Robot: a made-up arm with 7 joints.
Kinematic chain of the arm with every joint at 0, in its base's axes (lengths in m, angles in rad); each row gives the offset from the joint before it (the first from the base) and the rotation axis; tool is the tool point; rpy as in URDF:
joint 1: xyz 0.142 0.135 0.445 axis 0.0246 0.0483 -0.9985
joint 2: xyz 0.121 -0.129 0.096 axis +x
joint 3: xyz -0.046 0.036 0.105 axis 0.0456 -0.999 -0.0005
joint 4: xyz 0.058 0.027 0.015 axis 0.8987 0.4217 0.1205
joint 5: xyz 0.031 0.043 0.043 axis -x
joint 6: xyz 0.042 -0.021 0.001 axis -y
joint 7: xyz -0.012 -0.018 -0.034 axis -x
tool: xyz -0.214 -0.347 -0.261 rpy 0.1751 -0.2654 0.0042
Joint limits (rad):
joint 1: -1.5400..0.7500
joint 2: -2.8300..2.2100
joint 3: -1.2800..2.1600
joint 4: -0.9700..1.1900
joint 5: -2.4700..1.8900
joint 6: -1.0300..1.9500
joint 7: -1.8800..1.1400
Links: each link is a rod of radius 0.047 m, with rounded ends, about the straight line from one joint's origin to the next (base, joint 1, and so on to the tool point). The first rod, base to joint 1, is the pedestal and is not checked.
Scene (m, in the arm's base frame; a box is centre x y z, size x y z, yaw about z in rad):
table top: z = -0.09
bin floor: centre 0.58 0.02 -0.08 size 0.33 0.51 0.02 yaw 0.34
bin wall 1: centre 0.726 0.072 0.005 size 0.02 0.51 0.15 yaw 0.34
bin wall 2: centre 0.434 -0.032 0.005 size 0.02 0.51 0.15 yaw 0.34
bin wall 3: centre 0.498 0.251 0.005 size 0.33 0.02 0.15 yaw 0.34
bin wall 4: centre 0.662 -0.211 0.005 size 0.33 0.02 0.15 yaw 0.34
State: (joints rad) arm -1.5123 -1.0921 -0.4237 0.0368 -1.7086 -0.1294 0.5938
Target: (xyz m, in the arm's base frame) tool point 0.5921 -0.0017 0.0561
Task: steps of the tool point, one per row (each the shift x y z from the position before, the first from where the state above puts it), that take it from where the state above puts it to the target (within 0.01 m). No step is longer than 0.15 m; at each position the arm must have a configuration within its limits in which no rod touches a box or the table.
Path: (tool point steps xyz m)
1: 0.0507 0.0135 -0.0282
2: 0.0760 0.0209 -0.0106
3: 0.0927 0.0264 0.0189
4: -0.0064 -0.0134 -0.1106
5: 0.0064 0.0134 -0.0862

